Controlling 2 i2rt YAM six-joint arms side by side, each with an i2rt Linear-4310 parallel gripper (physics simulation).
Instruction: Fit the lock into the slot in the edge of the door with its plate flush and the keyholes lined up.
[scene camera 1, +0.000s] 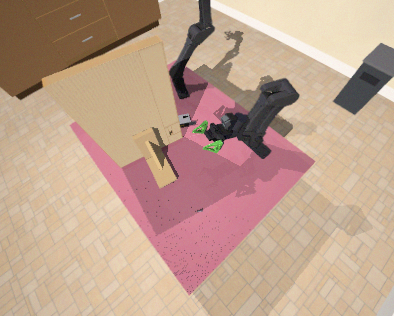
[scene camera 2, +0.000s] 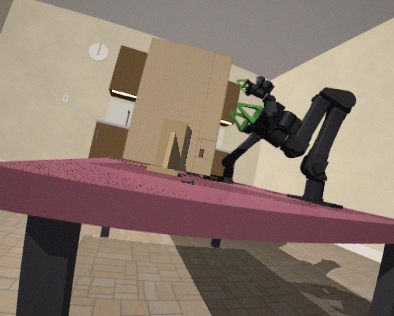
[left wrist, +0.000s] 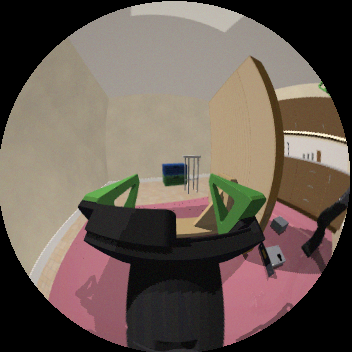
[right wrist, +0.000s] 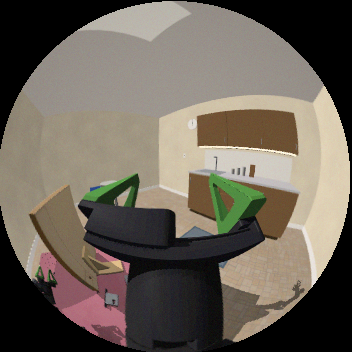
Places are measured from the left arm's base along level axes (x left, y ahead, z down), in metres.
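Where they show: left gripper, fingertip midpoint: (scene camera 1: 197, 139) (scene camera 2: 233, 108) (left wrist: 173, 177); right gripper, fingertip midpoint: (scene camera 2: 238, 83) (right wrist: 173, 176); left arm's base, link origin: (scene camera 1: 253, 144) (scene camera 2: 311, 202); right arm's base, link origin: (scene camera 1: 180, 88).
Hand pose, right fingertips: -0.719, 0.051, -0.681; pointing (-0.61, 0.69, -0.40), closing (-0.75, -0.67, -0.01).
Things, the pixels of their top centre, and the offset from my right fingertips, as dx, dy, dz. Level surfaces: height alone.
- tall wooden door, top centre: (scene camera 1: 103, 58) (left wrist: 227, 85) (scene camera 2: 192, 49) (right wrist: 51, 194) +0.375, +0.418, +0.099
- grey lock, top centre: (left wrist: 275, 252) (scene camera 2: 219, 175) (scene camera 1: 183, 118) (right wrist: 110, 298) +0.327, +0.151, +0.655
- grey block, top centre: (left wrist: 280, 220) +0.141, +0.235, +0.645
- small dark item, top centre: (scene camera 2: 187, 178) (scene camera 1: 199, 210) +0.812, +0.423, +0.671
- pink table, surface height: dz +0.681
The tall wooden door (scene camera 1: 112, 100) (scene camera 2: 175, 90) (left wrist: 240, 130) (right wrist: 57, 225) stands upright on the pink table, its keyhole (scene camera 1: 170, 132) (scene camera 2: 201, 153) low near one edge. The slot in its edge is not clear. The grey lock (scene camera 1: 185, 119) (left wrist: 275, 256) (right wrist: 111, 299), with a dark plate at one end, lies on the table beside that edge, apart from the door. My left gripper (scene camera 1: 199, 140) (scene camera 2: 243, 114) (left wrist: 173, 177) is open and empty, above the table near the lock. My right gripper (scene camera 2: 243, 85) (right wrist: 173, 176) is open and empty, raised high.
A wooden bracket (scene camera 1: 165, 172) (right wrist: 102, 265) stands against the door's face. A grey block (left wrist: 279, 225) lies beyond the lock in the left wrist view. A small dark item (scene camera 1: 199, 210) (scene camera 2: 187, 181) lies on the pink table (scene camera 1: 190, 265). The right arm rises near the door's far side.
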